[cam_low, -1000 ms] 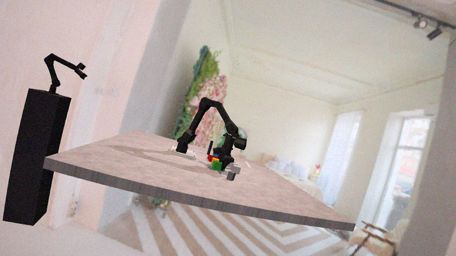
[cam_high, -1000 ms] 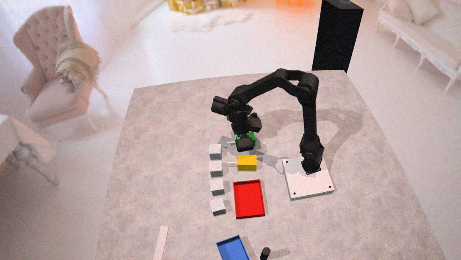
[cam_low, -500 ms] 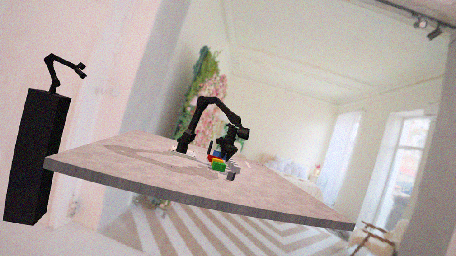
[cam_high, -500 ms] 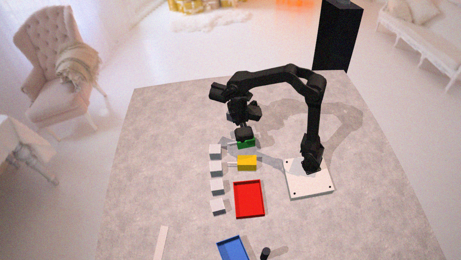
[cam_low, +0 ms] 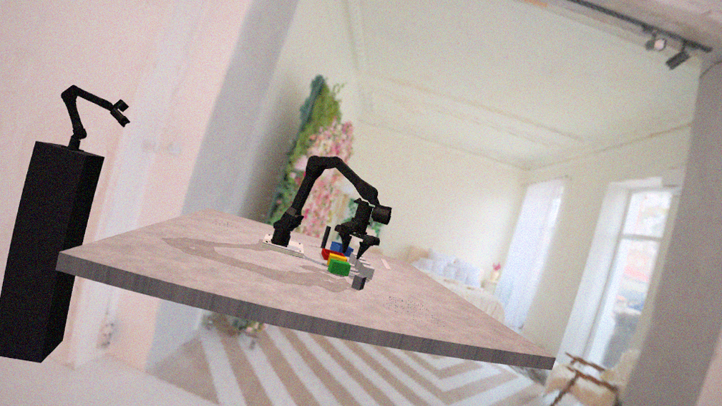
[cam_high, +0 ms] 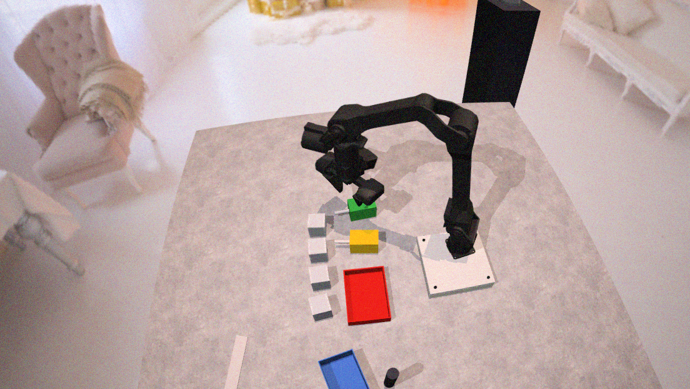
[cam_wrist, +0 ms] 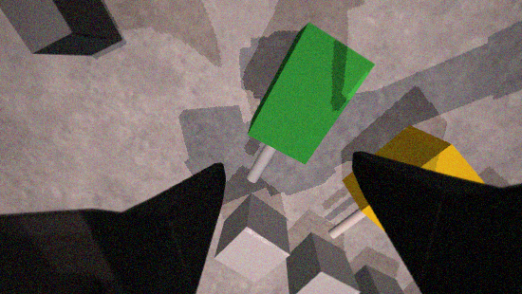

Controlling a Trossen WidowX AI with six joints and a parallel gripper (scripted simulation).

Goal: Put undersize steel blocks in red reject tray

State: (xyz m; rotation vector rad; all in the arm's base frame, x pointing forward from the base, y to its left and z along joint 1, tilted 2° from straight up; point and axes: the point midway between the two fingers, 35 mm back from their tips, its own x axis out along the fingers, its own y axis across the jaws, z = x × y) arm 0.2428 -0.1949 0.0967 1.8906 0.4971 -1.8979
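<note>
Now: the green GO gauge 50 mm below my gripper tip. Round my gripper tip: red reject tray (30 mm ahead, 250 mm to the left, 70 mm below); dark cube (10 mm behind, 160 mm to the right, 50 mm below); yellow gauge (20 mm ahead, 100 mm to the left, 50 mm below).
</note>
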